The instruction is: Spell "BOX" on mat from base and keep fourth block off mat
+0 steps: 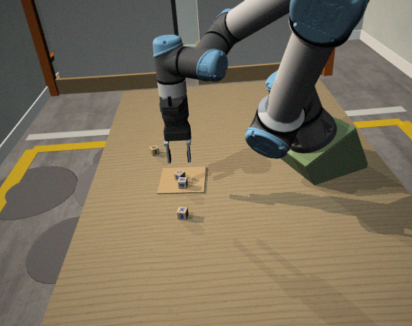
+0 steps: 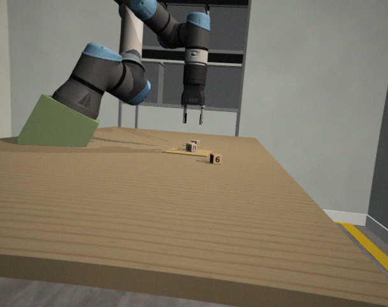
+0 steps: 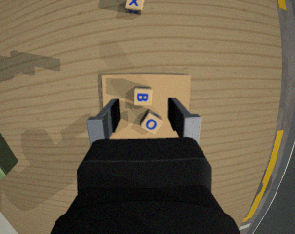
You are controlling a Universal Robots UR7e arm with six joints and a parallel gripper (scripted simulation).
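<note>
Right now the O block is 100 mm below my hand, 40 mm to the right of it and 10 mm ahead of it. From my hand the other things lie so: B block 100 mm below; X block 140 mm to the left, 100 mm below, 10 mm behind; mat 110 mm below, 40 mm to the right.
</note>
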